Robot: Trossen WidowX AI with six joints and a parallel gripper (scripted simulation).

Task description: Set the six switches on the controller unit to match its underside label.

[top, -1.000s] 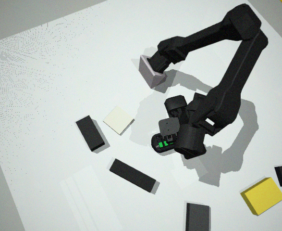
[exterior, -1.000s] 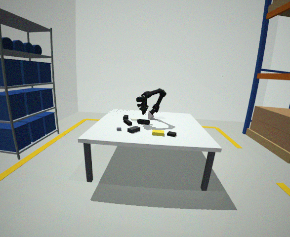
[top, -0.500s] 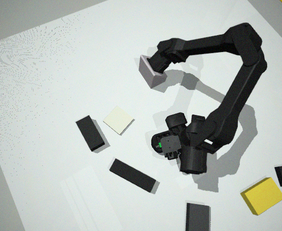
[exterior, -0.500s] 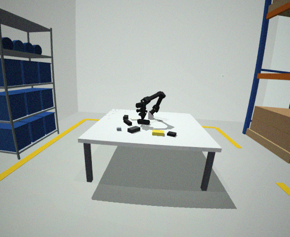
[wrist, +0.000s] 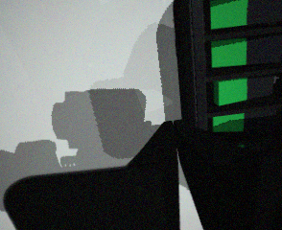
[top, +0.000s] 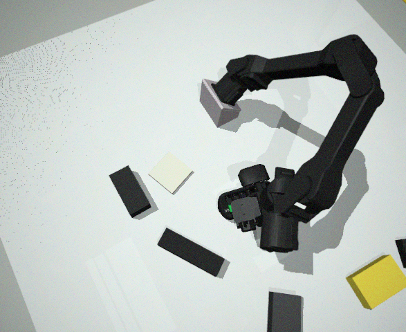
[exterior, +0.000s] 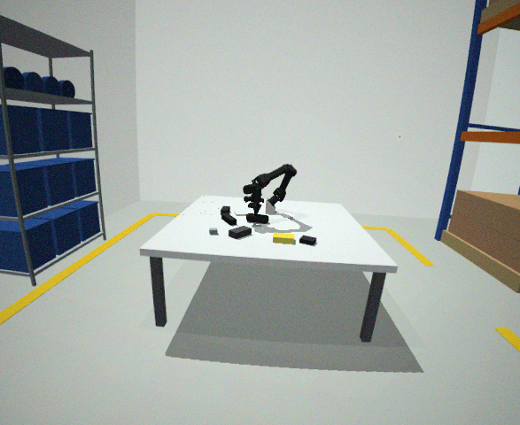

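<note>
Right now my gripper tip is 180 mm to the left of the long dark block, 40 mm above it and 10 mm short of it. The rest, counted from my gripper tip: yellow block (260 mm ahead, 210 mm to the left, 40 mm below); then cream tile (200 mm behind, 150 mm to the right, 50 mm below).
</note>
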